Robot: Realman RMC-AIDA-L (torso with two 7-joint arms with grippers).
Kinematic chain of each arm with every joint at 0, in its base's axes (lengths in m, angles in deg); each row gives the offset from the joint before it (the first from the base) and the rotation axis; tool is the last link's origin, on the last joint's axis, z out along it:
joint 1: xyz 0 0 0.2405 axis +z
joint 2: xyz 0 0 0 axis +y
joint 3: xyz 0 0 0.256 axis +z
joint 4: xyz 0 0 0 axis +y
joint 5: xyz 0 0 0.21 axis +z
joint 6: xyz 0 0 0 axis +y
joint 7: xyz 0 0 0.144 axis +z
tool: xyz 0 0 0
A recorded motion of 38 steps. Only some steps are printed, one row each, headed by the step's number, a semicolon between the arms.
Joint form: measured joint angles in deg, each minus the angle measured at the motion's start. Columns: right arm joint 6, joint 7, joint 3, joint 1, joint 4, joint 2, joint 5; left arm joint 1, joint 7, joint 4, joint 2, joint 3, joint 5, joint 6.
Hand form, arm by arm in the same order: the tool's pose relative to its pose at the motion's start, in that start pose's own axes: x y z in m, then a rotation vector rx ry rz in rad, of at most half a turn. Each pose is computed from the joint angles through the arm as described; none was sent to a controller.
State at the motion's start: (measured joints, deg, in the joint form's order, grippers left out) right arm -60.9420 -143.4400 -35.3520 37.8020 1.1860 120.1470 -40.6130; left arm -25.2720 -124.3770 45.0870 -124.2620 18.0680 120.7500 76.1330
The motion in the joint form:
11: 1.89 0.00 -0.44 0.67 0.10 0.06 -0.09; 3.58 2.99 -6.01 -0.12 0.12 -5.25 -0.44
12: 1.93 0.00 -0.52 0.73 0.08 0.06 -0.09; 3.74 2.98 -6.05 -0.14 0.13 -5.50 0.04
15: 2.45 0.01 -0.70 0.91 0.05 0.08 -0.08; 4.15 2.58 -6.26 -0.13 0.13 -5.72 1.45
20: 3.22 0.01 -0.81 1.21 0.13 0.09 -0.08; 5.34 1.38 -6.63 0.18 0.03 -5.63 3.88
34: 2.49 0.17 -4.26 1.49 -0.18 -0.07 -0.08; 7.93 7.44 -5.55 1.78 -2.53 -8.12 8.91
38: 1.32 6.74 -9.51 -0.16 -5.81 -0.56 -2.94; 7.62 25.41 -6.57 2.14 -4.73 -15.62 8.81
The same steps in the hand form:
11: -0.0036 -0.0023 0.0035 -0.0025 -0.0292 -0.0039; -0.0270 -0.0145 -0.0077 -0.0252 0.0409 -0.0999
12: -0.0036 -0.0027 0.0039 -0.0009 -0.0299 -0.0049; -0.0279 -0.0139 -0.0084 -0.0330 0.0405 -0.1035
15: -0.0044 -0.0034 0.0050 -0.0012 -0.0373 -0.0067; -0.0312 -0.0125 -0.0104 -0.0521 0.0318 -0.1183
20: -0.0057 -0.0042 0.0064 -0.0032 -0.0485 -0.0074; -0.0378 -0.0135 -0.0178 -0.0719 0.0141 -0.1533
34: -0.0056 -0.0113 0.0087 0.0499 -0.0619 -0.0419; -0.0293 -0.0182 -0.0470 -0.1029 0.0788 -0.0584
38: 0.0090 -0.0141 0.0131 0.1505 -0.0550 -0.0542; -0.0093 -0.0144 -0.0537 -0.1186 0.2497 0.2173

